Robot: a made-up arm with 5 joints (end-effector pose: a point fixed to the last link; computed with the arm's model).
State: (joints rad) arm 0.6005 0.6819 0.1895 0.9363 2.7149
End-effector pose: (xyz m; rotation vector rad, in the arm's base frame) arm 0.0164 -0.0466 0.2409 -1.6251 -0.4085 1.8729
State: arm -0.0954 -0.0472 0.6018 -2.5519 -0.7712
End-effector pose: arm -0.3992 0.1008 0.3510 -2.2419 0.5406 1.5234
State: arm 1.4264 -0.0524 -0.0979 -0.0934 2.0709
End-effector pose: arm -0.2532 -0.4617 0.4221 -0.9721 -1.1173 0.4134
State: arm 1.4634 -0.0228 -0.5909 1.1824 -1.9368
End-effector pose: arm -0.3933 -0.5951 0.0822 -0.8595 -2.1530 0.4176
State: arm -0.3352 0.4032 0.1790 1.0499 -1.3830
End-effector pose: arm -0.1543 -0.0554 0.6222 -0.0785 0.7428 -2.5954
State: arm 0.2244 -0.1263 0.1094 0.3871 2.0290
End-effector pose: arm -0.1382 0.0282 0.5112 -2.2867 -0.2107 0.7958
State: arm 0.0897 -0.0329 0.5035 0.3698 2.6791
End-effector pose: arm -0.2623 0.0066 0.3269 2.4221 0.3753 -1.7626
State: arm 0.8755 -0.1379 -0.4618 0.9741 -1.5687
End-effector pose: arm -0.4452 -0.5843 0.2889 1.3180 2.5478 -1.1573
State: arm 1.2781 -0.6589 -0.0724 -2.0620 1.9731
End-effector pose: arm -0.8678 -0.4019 0.1017 1.4390 2.6349 -0.1729
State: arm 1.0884 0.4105 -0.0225 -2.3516 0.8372
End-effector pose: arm -0.3568 -0.5982 0.4568 -0.1235 -2.1450 1.1939
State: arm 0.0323 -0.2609 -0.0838 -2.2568 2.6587
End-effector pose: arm -0.5591 -0.3287 0.5713 -0.2519 1.8843 -1.1727
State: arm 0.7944 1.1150 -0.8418 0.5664 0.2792
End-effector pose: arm 0.2770 -0.1733 -0.1910 -0.5270 1.9497 0.9010
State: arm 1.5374 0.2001 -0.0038 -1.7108 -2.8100
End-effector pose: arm -0.2359 -0.5417 -0.0524 0.1981 2.0377 0.6731
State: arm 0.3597 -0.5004 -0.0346 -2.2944 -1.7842
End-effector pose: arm -0.3982 -0.2195 0.5511 -1.1356 0.6227 0.1270
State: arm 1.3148 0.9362 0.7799 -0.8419 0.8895
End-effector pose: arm -0.2124 -0.0149 0.2996 -1.0307 -1.1380 1.6373
